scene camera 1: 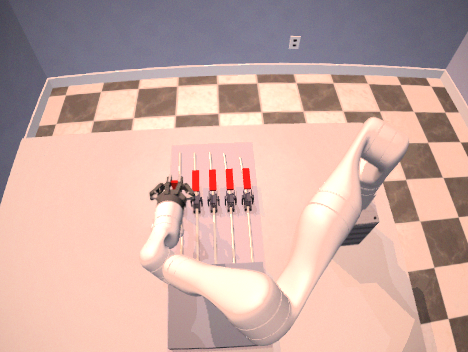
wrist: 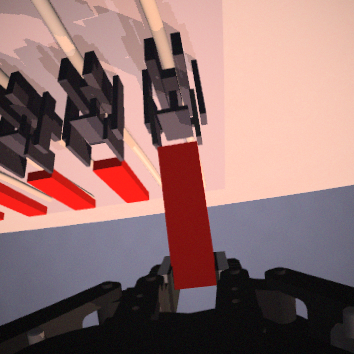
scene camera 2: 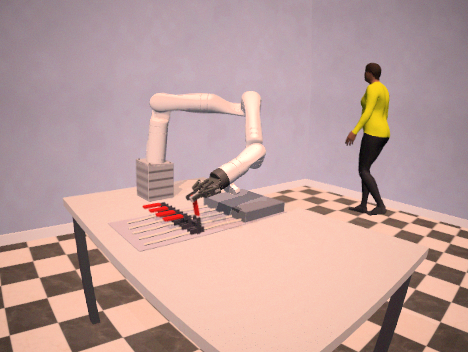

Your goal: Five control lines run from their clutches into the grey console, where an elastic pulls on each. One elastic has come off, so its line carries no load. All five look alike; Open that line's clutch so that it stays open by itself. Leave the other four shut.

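Frame: origin at the arm's base, x ahead, y left, z up, level; millimetres.
Where they show: gripper, fingertip midpoint: (scene camera 1: 175,176) (wrist: 196,269) (scene camera 2: 188,199); arm's base, origin of the base link: (scene camera 2: 155,161).
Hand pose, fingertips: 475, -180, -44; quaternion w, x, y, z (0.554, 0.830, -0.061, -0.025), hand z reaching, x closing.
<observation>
Each offset is from my fingertips to the centre of the thing, as dx, dy, dz. Level surfaces: height alone.
Five clutches with red levers stand in a row. My gripper (scene camera 1: 174,182) (scene camera 2: 192,196) (wrist: 196,269) is shut on the red lever @[+3, +26, -61] (scene camera 2: 196,207) (wrist: 185,215) of the far-left clutch in scene camera 1, which is the rightmost in the wrist view. That lever stands up steeply from its dark clutch (scene camera 2: 198,226) (wrist: 172,117). The fingers hold its free end from both sides. The other four red levers @[-55, -9, -102] (scene camera 1: 195,180) @[-110, -4, -102] (scene camera 1: 212,180) @[-165, +1, -102] (scene camera 1: 229,179) @[-220, +6, -102] (scene camera 1: 246,178) lie low along their lines. The pale lines run to the grey console @[-75, +375, -108] (scene camera 1: 182,325) (scene camera 2: 270,209). The elastics do not show.
The lines and clutches lie on a pale pink mat @[dz -130] (scene camera 1: 246,150) (scene camera 2: 120,228). The nearest neighbouring lever @[-55, -9, -87] (wrist: 122,182) lies close beside the held one. The arm passes above the console in scene camera 1. A person in yellow (scene camera 2: 376,110) stands beyond the table @[dz -133] (scene camera 2: 280,265).
</observation>
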